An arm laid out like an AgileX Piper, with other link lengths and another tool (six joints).
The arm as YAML. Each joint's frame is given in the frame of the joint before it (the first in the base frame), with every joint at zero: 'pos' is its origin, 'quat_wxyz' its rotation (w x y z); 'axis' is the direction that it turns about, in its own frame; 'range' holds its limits. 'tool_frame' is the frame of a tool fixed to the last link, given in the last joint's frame.
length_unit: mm
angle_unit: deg
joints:
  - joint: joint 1
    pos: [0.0, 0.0, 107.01]
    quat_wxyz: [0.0, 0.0, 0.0, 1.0]
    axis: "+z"
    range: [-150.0, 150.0]
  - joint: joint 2
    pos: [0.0, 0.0, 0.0]
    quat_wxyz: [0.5, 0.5, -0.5, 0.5]
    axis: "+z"
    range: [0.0, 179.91]
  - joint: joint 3
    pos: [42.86, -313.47, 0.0]
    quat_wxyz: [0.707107, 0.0, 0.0, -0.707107]
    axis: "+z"
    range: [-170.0, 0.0]
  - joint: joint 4
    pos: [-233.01, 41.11, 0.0]
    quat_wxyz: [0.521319, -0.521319, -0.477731, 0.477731]
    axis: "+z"
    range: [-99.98, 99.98]
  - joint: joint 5
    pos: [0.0, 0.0, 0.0]
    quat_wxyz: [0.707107, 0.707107, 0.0, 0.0]
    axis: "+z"
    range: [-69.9, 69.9]
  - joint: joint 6
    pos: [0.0, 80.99, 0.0]
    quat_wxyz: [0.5, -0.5, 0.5, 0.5]
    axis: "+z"
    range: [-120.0, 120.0]
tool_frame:
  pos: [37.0, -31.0, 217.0]
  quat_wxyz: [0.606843, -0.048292, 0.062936, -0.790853]
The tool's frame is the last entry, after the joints.
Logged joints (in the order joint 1, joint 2, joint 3, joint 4, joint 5, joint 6), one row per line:
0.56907 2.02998 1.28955 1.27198 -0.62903 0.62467
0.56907 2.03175 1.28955 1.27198 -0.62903 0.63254
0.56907 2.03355 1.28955 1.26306 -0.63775 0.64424
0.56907 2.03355 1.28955 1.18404 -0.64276 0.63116
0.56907 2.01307 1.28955 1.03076 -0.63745 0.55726
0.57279 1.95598 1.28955 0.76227 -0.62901 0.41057
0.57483 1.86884 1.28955 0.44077 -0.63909 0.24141
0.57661 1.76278 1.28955 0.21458 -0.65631 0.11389
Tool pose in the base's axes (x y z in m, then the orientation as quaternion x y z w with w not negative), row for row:
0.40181 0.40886 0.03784 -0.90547 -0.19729 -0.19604 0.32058
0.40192 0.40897 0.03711 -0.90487 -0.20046 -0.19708 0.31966
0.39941 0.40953 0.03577 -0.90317 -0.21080 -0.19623 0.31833
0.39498 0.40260 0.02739 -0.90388 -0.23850 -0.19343 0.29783
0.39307 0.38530 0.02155 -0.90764 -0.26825 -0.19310 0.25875
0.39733 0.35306 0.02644 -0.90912 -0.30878 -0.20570 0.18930
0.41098 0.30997 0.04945 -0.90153 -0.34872 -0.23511 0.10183
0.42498 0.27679 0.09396 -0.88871 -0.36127 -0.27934 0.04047
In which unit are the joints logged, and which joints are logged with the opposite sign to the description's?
The joints are logged in radians. Opposite sign: joint 3, joint 5, joint 6.
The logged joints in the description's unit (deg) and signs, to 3 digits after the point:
32.605 116.309 -73.886 72.879 36.041 -35.791
32.605 116.411 -73.886 72.879 36.041 -36.242
32.605 116.514 -73.886 72.368 36.540 -36.912
32.605 116.514 -73.886 67.840 36.827 -36.163
32.605 115.340 -73.886 59.058 36.523 -31.929
32.818 112.069 -73.886 43.675 36.040 -23.524
32.935 107.077 -73.886 25.254 36.617 -13.832
33.037 101.000 -73.886 12.295 37.604 -6.525

